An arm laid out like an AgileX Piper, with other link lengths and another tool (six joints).
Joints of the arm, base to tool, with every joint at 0 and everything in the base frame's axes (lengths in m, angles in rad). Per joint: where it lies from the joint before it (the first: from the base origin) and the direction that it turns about. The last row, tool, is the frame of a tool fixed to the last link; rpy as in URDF.
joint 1: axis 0 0 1 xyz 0.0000 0.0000 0.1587
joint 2: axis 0 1 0 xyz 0.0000 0.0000 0.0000
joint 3: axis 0 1 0 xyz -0.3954 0.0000 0.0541
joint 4: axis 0.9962 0 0.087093 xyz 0.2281 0.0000 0.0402
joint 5: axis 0 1 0 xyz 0.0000 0.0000 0.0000
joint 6: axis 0.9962 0 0.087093 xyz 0.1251 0.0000 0.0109
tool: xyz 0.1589 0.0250 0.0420 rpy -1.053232 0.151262 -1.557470
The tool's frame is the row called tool.
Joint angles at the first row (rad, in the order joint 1, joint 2, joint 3, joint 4, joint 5, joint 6):
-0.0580, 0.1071, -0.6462, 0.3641, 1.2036, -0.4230
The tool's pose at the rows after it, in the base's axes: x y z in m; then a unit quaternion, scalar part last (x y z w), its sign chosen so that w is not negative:
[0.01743 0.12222 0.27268 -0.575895 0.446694 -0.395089 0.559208]
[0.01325 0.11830 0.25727 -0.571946 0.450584 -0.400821 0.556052]
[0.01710 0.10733 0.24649 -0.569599 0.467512 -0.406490 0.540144]
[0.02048 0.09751 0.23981 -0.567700 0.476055 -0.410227 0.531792]
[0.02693 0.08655 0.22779 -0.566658 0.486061 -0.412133 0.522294]
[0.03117 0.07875 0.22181 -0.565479 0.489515 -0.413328 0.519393]
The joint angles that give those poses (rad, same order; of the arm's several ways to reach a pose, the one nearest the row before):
-0.0580, 0.0321, -0.6236, 0.3509, 1.2213, -0.4096
-0.0580, -0.0171, -0.5958, 0.3329, 1.2349, -0.3906
-0.0580, -0.0199, -0.5756, 0.2911, 1.2335, -0.3624
-0.0419, -0.0210, -0.5561, 0.2549, 1.2191, -0.3367
-0.0202, -0.0210, -0.5120, 0.2158, 1.1846, -0.3093
0.0053, -0.0210, -0.4843, 0.1864, 1.1560, -0.2848

